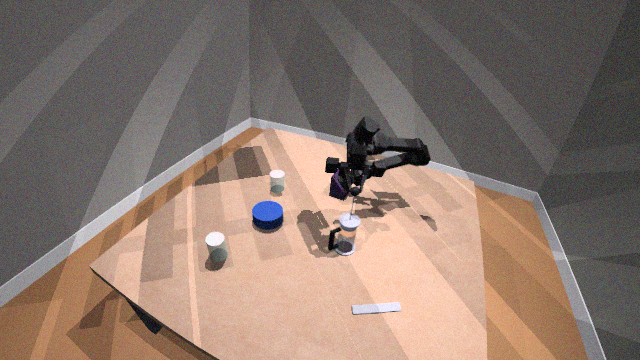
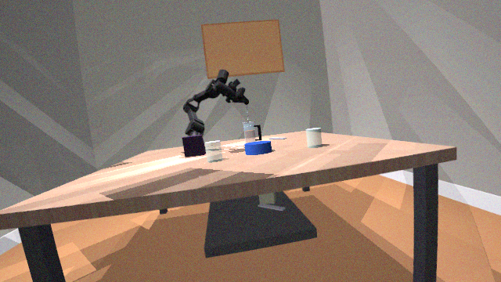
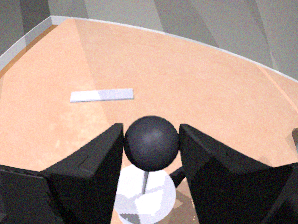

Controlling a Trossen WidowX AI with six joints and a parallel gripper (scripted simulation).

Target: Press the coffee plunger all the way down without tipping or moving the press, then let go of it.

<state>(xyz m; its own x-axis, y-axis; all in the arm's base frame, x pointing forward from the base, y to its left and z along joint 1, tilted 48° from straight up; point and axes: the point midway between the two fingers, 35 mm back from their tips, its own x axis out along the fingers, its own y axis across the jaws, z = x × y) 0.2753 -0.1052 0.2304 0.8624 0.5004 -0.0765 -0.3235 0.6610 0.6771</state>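
Right now the coffee press is 13 cm below my gripper tip, 1 cm to the right of it and 1 cm ahead of it. Round my gripper tip: blue disc 32 cm to the right, 23 cm below, 3 cm behind.
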